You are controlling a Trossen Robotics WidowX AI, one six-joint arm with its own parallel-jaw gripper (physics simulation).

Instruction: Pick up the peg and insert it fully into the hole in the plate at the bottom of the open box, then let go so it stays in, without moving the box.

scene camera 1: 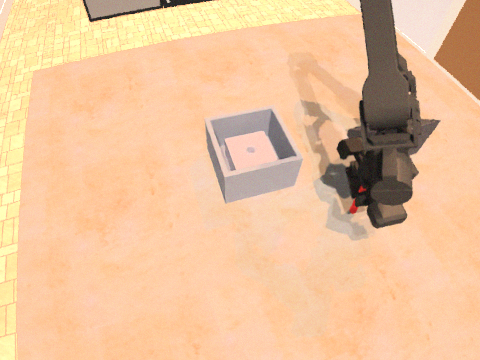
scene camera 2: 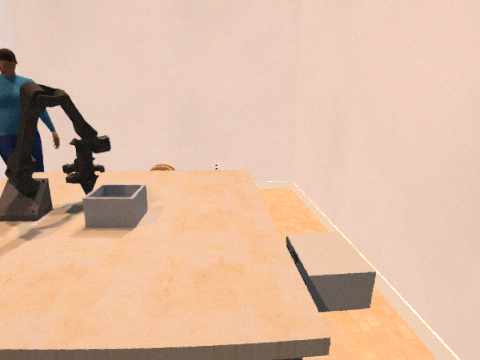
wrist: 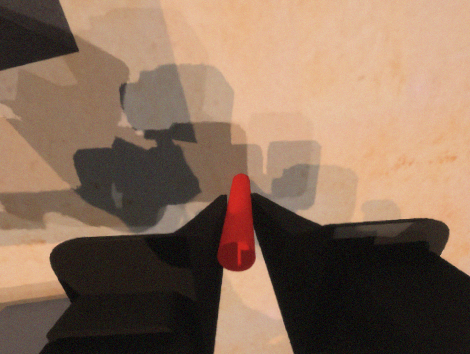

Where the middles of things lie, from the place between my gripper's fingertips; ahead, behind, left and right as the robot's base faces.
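The red peg (wrist: 236, 252) is 10 mm above my hand. From that same hand the pale plate (scene camera 1: 248, 150) sits 170 mm ahead and 180 mm to the right. As for the grey box (scene camera 1: 236, 185), my gripper is 170 mm short of it, 20 mm below it and 180 mm to the left of it.
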